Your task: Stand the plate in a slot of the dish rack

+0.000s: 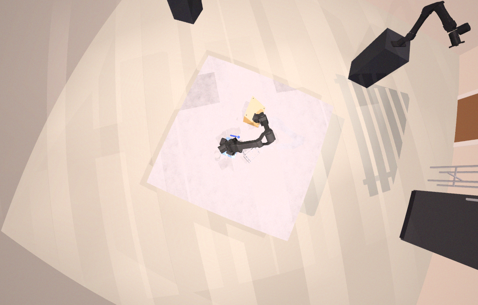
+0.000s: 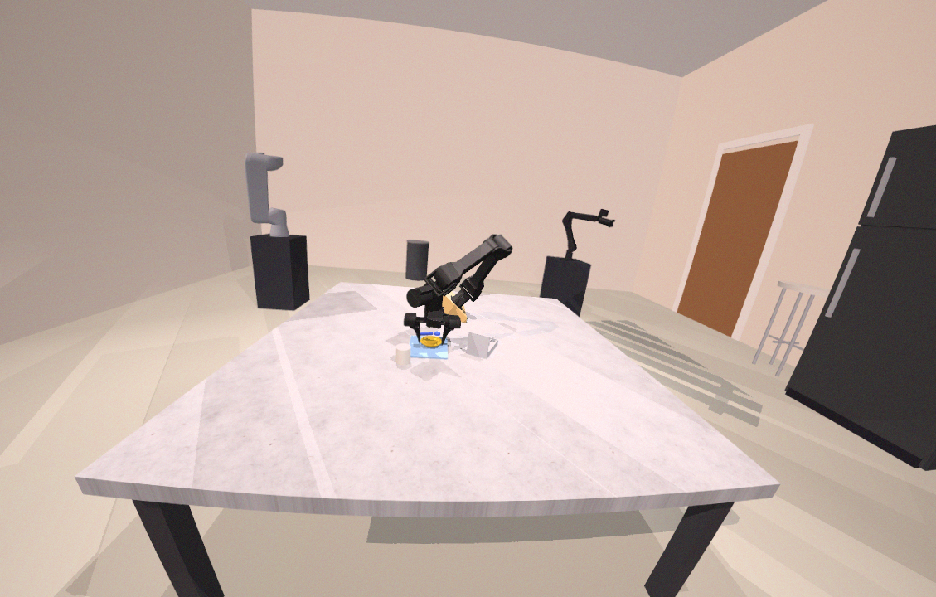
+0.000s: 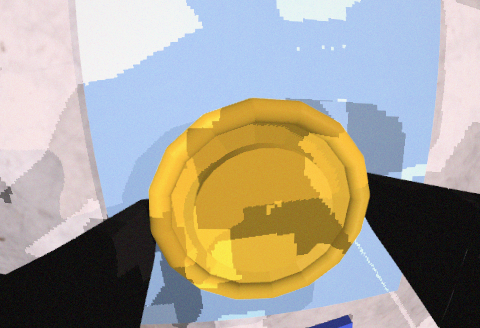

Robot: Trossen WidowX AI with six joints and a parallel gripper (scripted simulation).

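The light blue mat lies 10 mm ahead of my gripper tip, 10 mm to the right of it and 10 mm below it. The rest, counted from my gripper tip: cup: 110 mm ahead, 80 mm to the right, 10 mm above; yellow plate: 10 mm above; blue spoon: 100 mm behind, 10 mm below.
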